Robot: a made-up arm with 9 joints. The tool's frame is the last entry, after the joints.
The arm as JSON. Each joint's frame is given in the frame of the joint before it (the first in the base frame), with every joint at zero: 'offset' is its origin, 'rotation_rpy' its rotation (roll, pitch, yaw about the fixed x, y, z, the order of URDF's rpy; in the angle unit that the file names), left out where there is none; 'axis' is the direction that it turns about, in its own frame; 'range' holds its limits. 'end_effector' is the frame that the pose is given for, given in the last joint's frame.
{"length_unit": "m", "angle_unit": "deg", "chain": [
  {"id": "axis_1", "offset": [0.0, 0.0, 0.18], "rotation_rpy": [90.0, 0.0, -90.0], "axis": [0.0, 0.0, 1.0], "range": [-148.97, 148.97]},
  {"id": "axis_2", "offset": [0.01, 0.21, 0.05], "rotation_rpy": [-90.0, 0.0, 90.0], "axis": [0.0, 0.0, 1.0], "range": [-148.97, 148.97]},
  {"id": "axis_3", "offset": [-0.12, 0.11, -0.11], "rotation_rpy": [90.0, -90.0, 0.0], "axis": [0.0, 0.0, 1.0], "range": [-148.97, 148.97]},
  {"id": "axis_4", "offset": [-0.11, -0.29, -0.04], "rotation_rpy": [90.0, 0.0, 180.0], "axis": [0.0, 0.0, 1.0], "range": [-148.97, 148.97]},
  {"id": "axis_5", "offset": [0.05, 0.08, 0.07], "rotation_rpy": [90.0, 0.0, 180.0], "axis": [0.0, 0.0, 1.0], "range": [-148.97, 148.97]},
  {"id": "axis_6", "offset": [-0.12, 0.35, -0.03], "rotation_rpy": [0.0, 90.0, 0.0], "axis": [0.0, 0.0, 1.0], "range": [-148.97, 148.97]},
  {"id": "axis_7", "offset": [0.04, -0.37, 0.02], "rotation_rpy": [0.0, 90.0, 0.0], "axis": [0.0, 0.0, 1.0], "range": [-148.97, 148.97]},
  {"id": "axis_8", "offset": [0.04, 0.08, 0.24], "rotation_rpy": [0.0, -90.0, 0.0], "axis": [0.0, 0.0, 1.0], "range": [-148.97, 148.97]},
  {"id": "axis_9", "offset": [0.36, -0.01, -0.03], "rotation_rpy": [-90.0, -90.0, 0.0], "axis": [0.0, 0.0, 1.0], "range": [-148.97, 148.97]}
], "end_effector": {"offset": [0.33, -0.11, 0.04], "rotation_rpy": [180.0, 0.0, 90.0]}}
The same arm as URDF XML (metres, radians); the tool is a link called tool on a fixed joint. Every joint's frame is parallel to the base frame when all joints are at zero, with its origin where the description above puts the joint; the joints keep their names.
<robot name="arm">
  <joint name="axis_1" type="revolute">
    <parent link="base"/>
    <child link="link1"/>
    <origin xyz="0.0000 0.0000 0.1800" rpy="0.0000 0.0000 0.0000"/>
    <axis xyz="-1 0 0"/>
    <limit lower="-2.6000" upper="2.6000"/>
  </joint>
  <joint name="axis_2" type="revolute">
    <parent link="link1"/>
    <child link="link2"/>
    <origin xyz="-0.0500 -0.0100 0.2100" rpy="0.0000 0.0000 0.0000"/>
    <axis xyz="0 1 0"/>
    <limit lower="-2.6000" upper="2.6000"/>
  </joint>
  <joint name="axis_3" type="revolute">
    <parent link="link2"/>
    <child link="link3"/>
    <origin xyz="0.1100 -0.1100 -0.1200" rpy="0.0000 0.0000 0.0000"/>
    <axis xyz="-1 0 0"/>
    <limit lower="-2.6000" upper="2.6000"/>
  </joint>
  <joint name="axis_4" type="revolute">
    <parent link="link3"/>
    <child link="link4"/>
    <origin xyz="0.0400 -0.1100 0.2900" rpy="0.0000 0.0000 0.0000"/>
    <axis xyz="0 0 -1"/>
    <limit lower="-2.6000" upper="2.6000"/>
  </joint>
  <joint name="axis_5" type="revolute">
    <parent link="link4"/>
    <child link="link5"/>
    <origin xyz="-0.0800 -0.0500 -0.0700" rpy="0.0000 0.0000 0.0000"/>
    <axis xyz="-1 0 0"/>
    <limit lower="-2.6000" upper="2.6000"/>
  </joint>
  <joint name="axis_6" type="revolute">
    <parent link="link5"/>
    <child link="link6"/>
    <origin xyz="0.0300 -0.1200 -0.3500" rpy="0.0000 0.0000 0.0000"/>
    <axis xyz="0 1 0"/>
    <limit lower="-2.6000" upper="2.6000"/>
  </joint>
  <joint name="axis_7" type="revolute">
    <parent link="link6"/>
    <child link="link7"/>
    <origin xyz="0.0400 0.0200 0.3700" rpy="0.0000 0.0000 0.0000"/>
    <axis xyz="1 0 0"/>
    <limit lower="-2.6000" upper="2.6000"/>
  </joint>
  <joint name="axis_8" type="revolute">
    <parent link="link7"/>
    <child link="link8"/>
    <origin xyz="0.2400 -0.0400 -0.0800" rpy="0.0000 0.0000 0.0000"/>
    <axis xyz="0 1 0"/>
    <limit lower="-2.6000" upper="2.6000"/>
  </joint>
  <joint name="axis_9" type="revolute">
    <parent link="link8"/>
    <child link="link9"/>
    <origin xyz="0.3600 -0.0300 0.0100" rpy="0.0000 0.0000 0.0000"/>
    <axis xyz="0 0 -1"/>
    <limit lower="-2.6000" upper="2.6000"/>
  </joint>
  <joint name="tool_fixed" type="fixed">
    <parent link="link9"/>
    <child link="tool"/>
    <origin xyz="-0.1100 0.3300 -0.0400" rpy="0.0000 0.0000 0.0000"/>
  </joint>
  <link name="base"/>
  <link name="link1"/>
  <link name="link2"/>
  <link name="link3"/>
  <link name="link4"/>
  <link name="link5"/>
  <link name="link6"/>
  <link name="link7"/>
  <link name="link8"/>
  <link name="link9"/>
  <link name="tool"/>
</robot>

